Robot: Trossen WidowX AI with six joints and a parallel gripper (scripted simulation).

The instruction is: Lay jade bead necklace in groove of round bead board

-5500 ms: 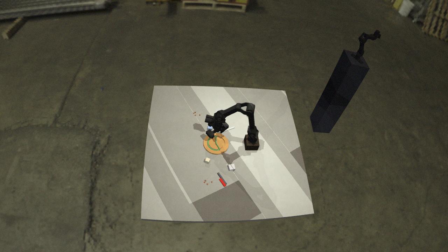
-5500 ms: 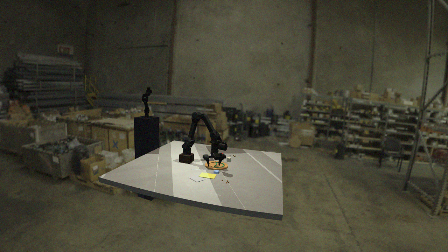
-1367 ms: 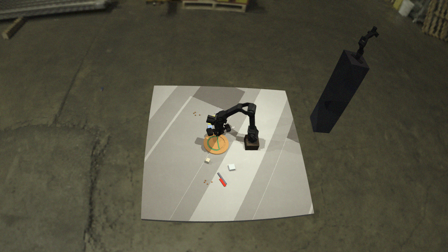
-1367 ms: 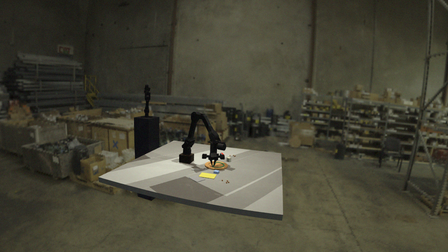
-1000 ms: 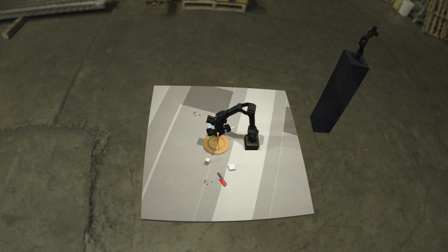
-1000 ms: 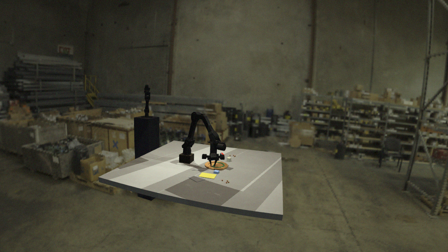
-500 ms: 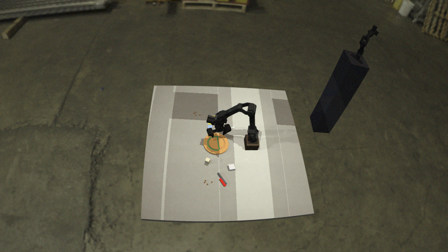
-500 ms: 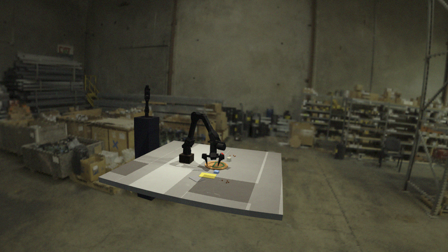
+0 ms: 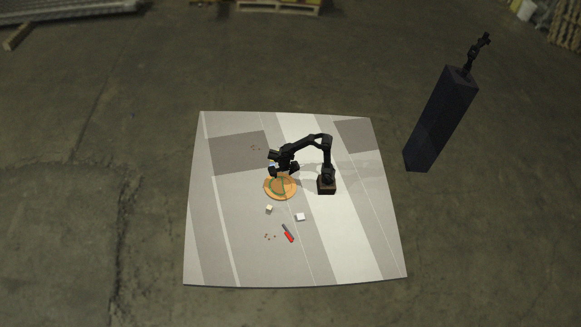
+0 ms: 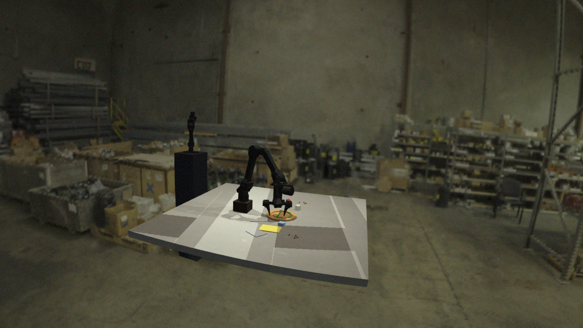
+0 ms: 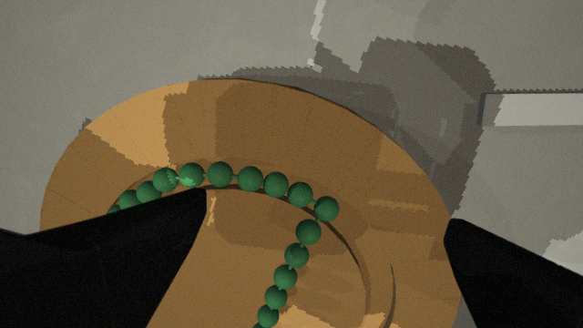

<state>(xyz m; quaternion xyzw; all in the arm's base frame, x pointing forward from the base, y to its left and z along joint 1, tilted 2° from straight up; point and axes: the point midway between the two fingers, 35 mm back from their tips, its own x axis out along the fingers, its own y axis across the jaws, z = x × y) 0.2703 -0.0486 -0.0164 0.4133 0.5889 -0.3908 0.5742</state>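
My gripper tip is 7 cm short of the blue block, 9 cm to the left of it and 1 cm above it. From my gripper tip the other things lie so: yellow pad: 3 cm ahead, 17 cm to the right, 2 cm below; then white strip: 9 cm behind, 9 cm to the right, 2 cm below; then cream cube: 7 cm ahead, 24 cm to the left.
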